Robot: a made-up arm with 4 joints.
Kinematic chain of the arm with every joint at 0, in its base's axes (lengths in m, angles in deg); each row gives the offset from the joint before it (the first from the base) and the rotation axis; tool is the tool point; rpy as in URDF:
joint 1: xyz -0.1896 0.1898 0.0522 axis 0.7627 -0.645 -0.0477
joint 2: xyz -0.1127 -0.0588 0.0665 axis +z
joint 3: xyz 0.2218 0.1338 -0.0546 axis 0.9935 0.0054 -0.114
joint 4: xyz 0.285 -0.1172 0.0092 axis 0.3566 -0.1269 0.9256
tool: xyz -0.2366 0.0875 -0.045 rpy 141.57 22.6 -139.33
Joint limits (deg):
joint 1: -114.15..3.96
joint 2: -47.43..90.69
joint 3: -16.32..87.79
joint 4: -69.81..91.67
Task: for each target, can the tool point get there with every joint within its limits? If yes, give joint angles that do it. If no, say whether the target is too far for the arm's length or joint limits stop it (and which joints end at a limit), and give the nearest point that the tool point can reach.
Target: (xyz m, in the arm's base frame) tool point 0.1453 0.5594 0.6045
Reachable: no: joint limits stop it (at a limit: joint 1, joint 3, joint 4) | nearest point 0.0695 0.4901 0.1734 | short by 0.443 m
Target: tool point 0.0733 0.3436 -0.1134
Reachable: yes | joints -23.86 -0.66 11.08 -51.91
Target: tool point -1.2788 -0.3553 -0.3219
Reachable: no: too far | nearest point -0.6260 0.0458 -0.0752 | short by 0.805 m
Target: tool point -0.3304 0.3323 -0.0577
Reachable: yes | joints -46.53 68.64 25.35 15.28
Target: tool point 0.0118 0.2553 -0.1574
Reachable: yes | joints -53.19 -5.16 38.92 -37.97
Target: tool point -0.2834 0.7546 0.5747
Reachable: no: joint limits stop it (at a limit: joint 1, joint 3, joint 4) | nearest point -0.2735 0.6490 0.1665 | short by 0.422 m
